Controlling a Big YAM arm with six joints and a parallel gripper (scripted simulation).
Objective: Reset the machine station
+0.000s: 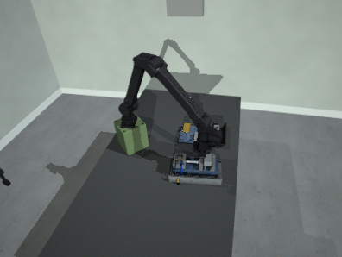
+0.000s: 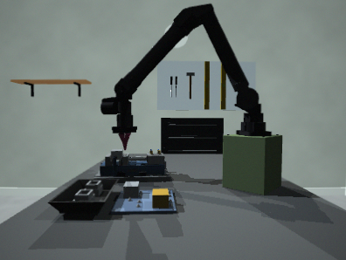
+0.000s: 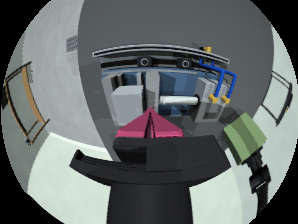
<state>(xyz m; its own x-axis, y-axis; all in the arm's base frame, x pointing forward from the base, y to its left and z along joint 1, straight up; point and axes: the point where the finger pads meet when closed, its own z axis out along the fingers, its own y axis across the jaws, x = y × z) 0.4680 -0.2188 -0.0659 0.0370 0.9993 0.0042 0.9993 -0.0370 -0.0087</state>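
The gray aluminum blank lies 30 mm ahead of my hand and 30 mm below it. Round my hand: vise (30 mm behind, 80 mm below); yellow brass blank (110 mm behind, 390 mm to the left, 100 mm below).
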